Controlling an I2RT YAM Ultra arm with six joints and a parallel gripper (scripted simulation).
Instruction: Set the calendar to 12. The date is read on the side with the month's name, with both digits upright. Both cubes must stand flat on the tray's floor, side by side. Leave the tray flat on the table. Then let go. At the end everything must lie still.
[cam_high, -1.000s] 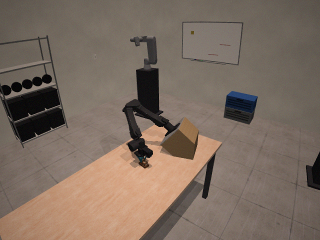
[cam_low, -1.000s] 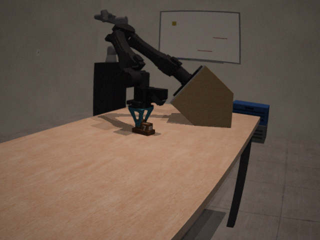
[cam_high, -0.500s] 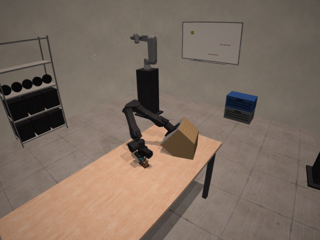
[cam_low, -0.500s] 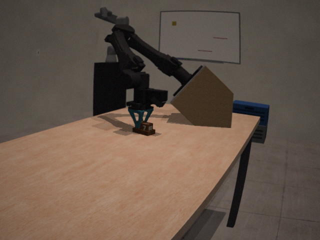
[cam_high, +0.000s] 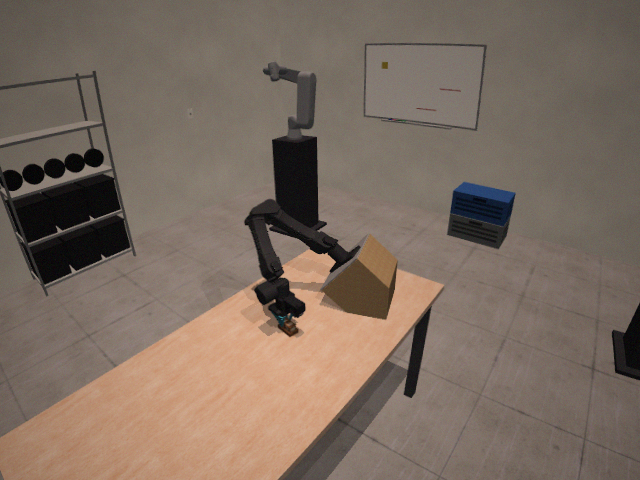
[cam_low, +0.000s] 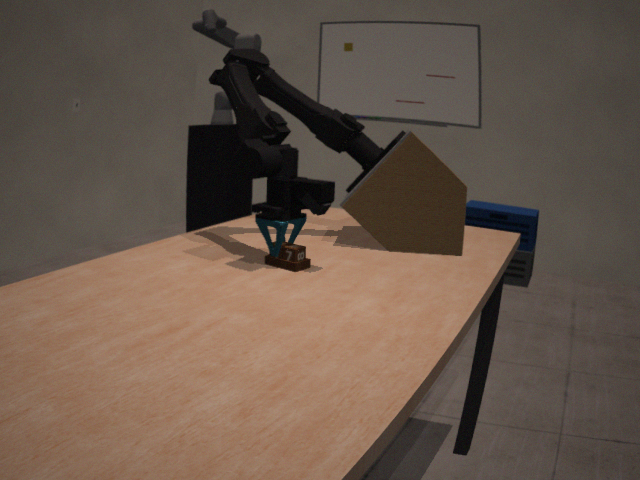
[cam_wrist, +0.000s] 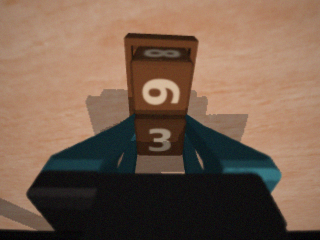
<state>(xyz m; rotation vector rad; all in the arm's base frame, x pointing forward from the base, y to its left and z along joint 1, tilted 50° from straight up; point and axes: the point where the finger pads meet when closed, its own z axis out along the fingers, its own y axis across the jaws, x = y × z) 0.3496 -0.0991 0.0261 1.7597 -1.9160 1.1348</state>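
My hand is 20 mm to the right of the dark brown calendar tray and 20 mm above it. Round my hand: cube: 30 mm to the left, 10 mm ahead.
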